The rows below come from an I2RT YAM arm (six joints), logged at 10 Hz.
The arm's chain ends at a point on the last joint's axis. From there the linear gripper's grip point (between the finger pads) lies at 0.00 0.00 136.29 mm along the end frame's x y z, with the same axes.
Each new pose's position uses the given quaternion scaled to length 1; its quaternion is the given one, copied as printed.
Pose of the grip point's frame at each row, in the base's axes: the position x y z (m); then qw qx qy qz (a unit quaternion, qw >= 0):
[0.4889 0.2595 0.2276 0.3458 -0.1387 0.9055 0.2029]
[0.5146 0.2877 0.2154 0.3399 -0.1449 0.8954 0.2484]
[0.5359 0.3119 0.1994 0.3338 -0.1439 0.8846 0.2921]
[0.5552 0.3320 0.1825 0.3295 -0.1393 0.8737 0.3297]
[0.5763 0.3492 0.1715 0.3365 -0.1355 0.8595 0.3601]
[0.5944 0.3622 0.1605 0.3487 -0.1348 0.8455 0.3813]
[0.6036 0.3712 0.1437 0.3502 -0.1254 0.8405 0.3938]
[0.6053 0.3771 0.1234 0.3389 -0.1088 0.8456 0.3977]
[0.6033 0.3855 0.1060 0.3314 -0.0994 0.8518 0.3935]
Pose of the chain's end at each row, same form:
[0.4112 0.1963 0.3201 0.3458 -0.1387 0.9055 0.2029]
[0.4415 0.2136 0.3034 0.3399 -0.1449 0.8954 0.2484]
[0.4669 0.2284 0.2821 0.3338 -0.1439 0.8846 0.2921]
[0.4892 0.2410 0.2596 0.3295 -0.1393 0.8737 0.3297]
[0.5108 0.2524 0.2416 0.3365 -0.1355 0.8595 0.3601]
[0.5280 0.2615 0.2240 0.3487 -0.1348 0.8455 0.3813]
[0.5368 0.2690 0.2043 0.3502 -0.1254 0.8405 0.3938]
[0.5390 0.2754 0.1853 0.3389 -0.1088 0.8456 0.3977]
[0.5370 0.2852 0.1702 0.3314 -0.0994 0.8518 0.3935]

